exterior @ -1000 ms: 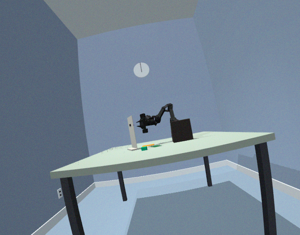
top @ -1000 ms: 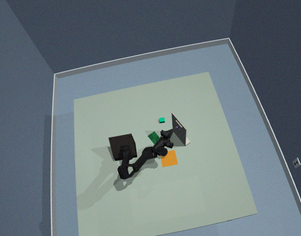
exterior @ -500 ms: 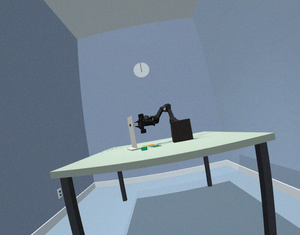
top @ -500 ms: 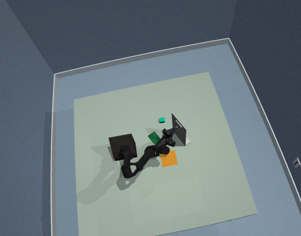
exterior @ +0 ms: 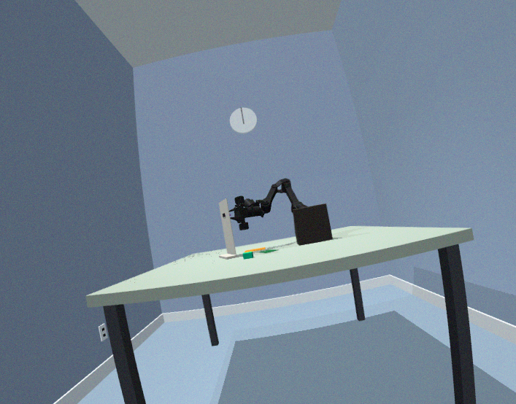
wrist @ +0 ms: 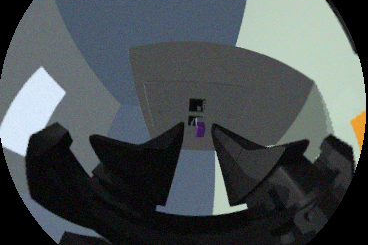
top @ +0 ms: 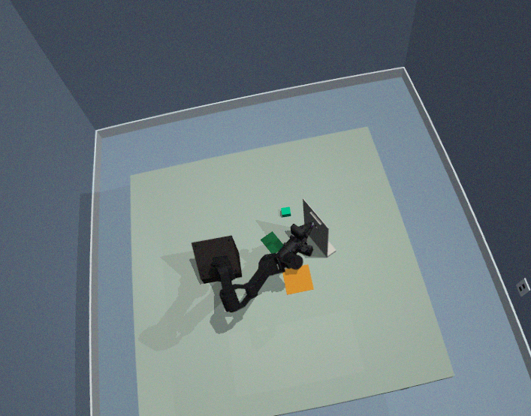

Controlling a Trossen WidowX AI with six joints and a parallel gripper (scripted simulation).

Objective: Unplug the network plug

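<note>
Now: the orange marked square 22 cm below my gripper tip, 15 cm to the right of it and 9 cm behind it. Also, from my gripper tip: purple network plug (1 cm ahead); then dark green flat patch (22 cm below, 18 cm behind, 5 cm to the left); then upright grey panel (8 cm below, 3 cm ahead, 1 cm to the left).
</note>
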